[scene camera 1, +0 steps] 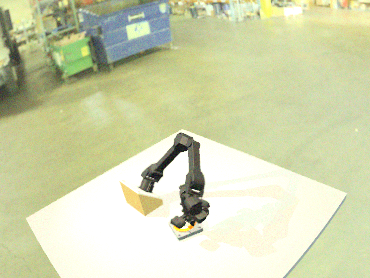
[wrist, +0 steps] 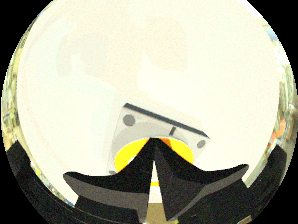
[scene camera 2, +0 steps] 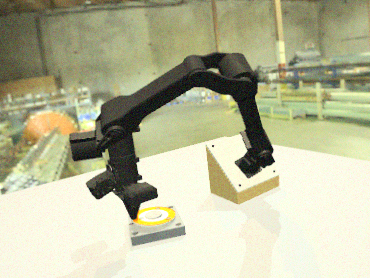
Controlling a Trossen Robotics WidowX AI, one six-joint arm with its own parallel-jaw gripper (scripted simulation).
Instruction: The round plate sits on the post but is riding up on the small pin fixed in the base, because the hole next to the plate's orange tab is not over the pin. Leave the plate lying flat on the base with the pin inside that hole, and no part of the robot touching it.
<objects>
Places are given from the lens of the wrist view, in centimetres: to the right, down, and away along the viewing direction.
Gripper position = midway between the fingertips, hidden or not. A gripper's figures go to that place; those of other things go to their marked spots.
gripper point(wrist: 153, 141): 0, 3, 9
grey square base point(wrist: 133, 121): -2, 1, 11
</objects>
